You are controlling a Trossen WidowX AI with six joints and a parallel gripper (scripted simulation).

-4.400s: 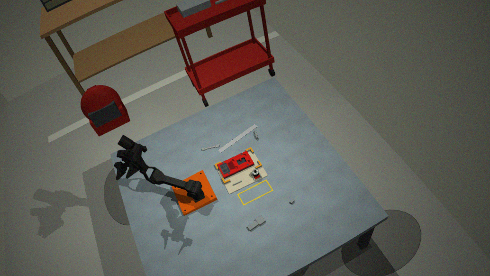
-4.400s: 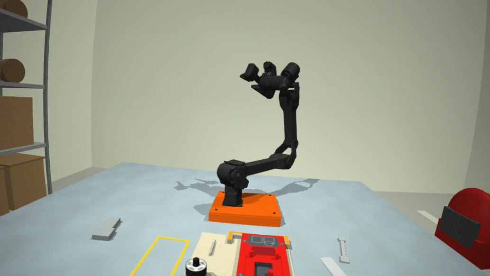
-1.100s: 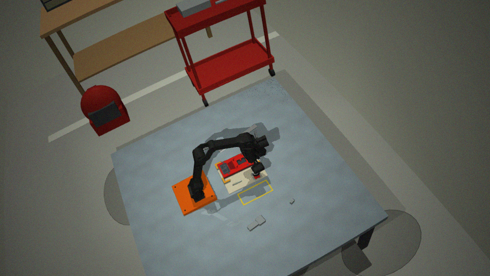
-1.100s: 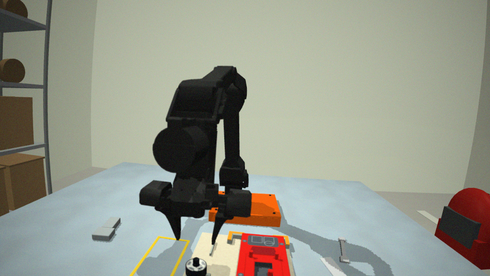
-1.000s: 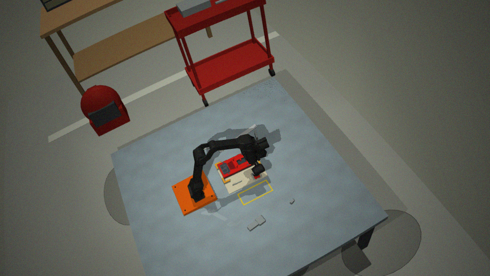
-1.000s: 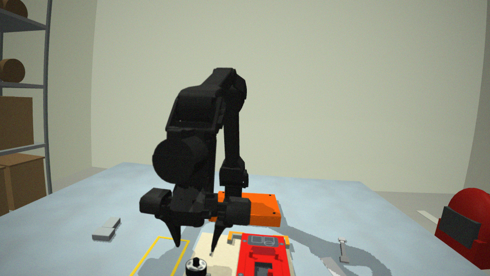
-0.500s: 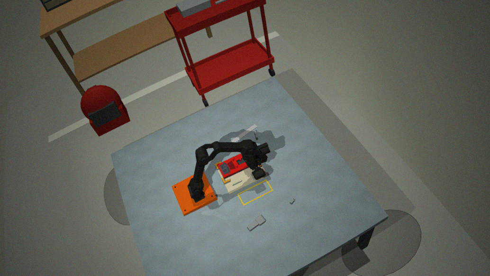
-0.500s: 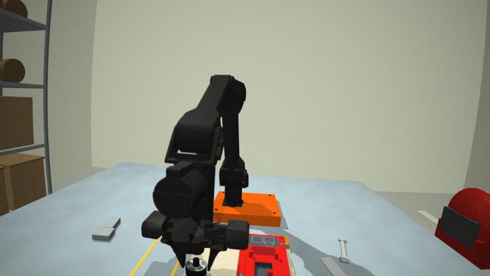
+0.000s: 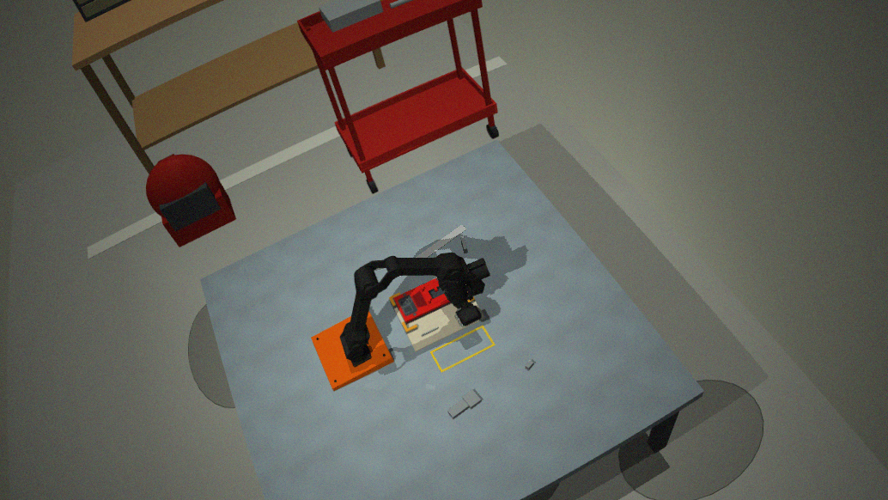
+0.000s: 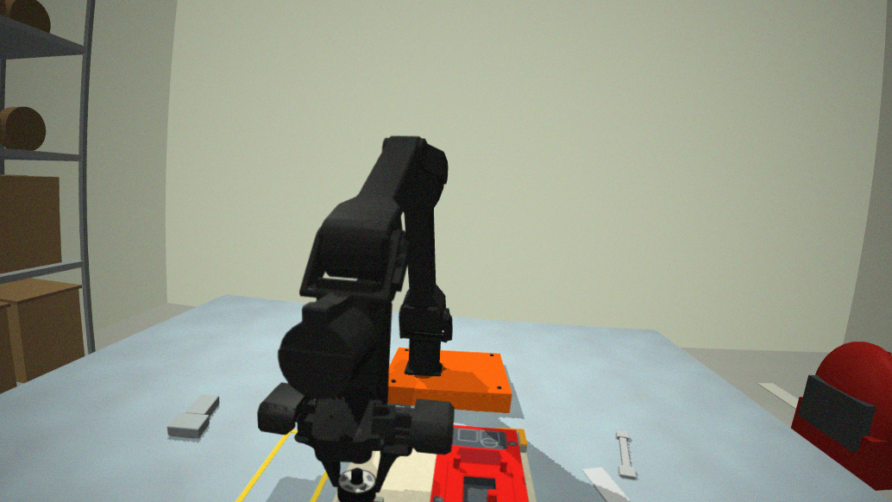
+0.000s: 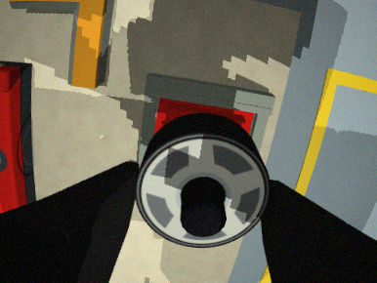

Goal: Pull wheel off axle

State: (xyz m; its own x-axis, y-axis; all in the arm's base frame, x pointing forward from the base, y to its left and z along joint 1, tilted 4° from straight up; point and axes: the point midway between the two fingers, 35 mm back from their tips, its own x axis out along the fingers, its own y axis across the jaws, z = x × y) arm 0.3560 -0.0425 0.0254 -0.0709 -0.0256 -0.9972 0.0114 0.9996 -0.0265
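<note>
The wheel lies right at my gripper tip. From my gripper tip the other things lie so: small bar: 35 cm to the left, 15 cm behind, 4 cm below.
</note>
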